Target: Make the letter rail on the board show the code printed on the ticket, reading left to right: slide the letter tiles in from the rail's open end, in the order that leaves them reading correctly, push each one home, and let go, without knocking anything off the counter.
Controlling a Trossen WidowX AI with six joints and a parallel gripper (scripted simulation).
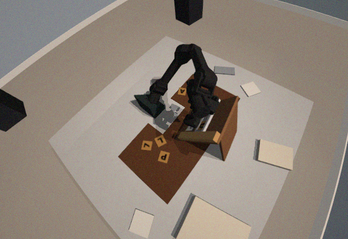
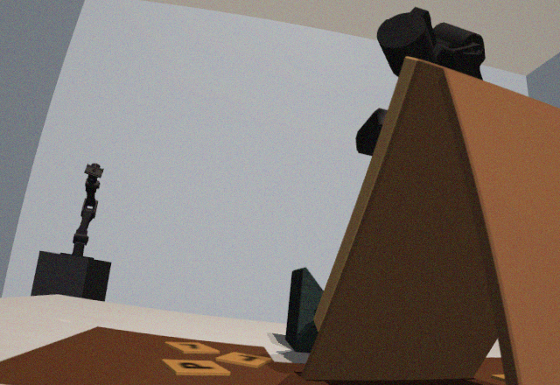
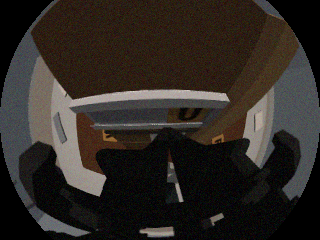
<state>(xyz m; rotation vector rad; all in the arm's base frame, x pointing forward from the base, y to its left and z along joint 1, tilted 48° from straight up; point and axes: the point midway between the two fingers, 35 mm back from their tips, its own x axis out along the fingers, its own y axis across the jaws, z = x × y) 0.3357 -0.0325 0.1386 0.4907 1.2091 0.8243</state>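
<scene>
My gripper tip is 29 cm to the left of the letter tile, 19 cm above it and 16 cm past it. Round my gripper tip: white ticket (11 cm below, 4 cm behind, 2 cm to the right); brown mat (19 cm below, 13 cm behind, 5 cm to the right); grey slab (49 cm to the left, 19 cm below, 19 cm behind).
</scene>
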